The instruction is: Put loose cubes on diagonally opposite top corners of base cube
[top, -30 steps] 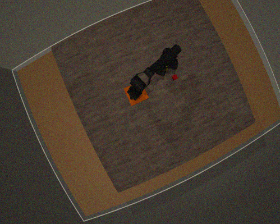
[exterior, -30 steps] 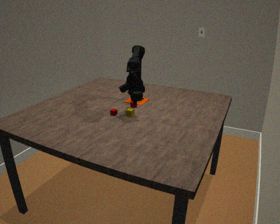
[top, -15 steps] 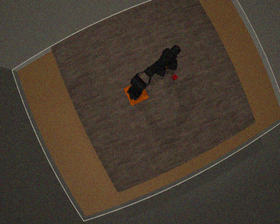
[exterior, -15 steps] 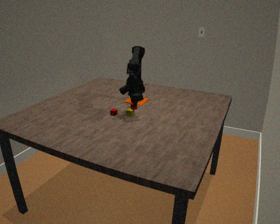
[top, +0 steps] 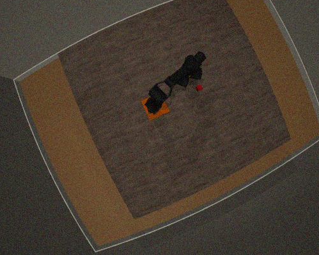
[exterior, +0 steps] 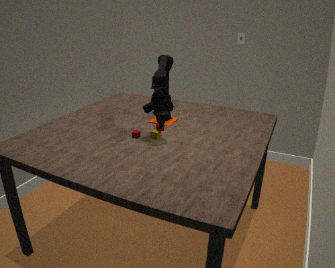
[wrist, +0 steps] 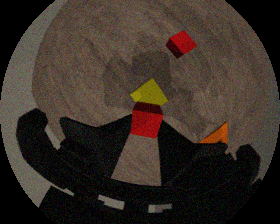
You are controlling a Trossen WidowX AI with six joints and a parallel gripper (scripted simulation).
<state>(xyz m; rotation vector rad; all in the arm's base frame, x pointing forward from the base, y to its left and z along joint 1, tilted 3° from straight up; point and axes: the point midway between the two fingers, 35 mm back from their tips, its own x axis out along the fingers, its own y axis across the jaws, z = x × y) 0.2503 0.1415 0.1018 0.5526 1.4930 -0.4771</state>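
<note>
My gripper tip is now right at the red cube. The rest, counted from my gripper tip: yellow cube (4 cm below, 2 cm ahead, 1 cm to the right).
</note>
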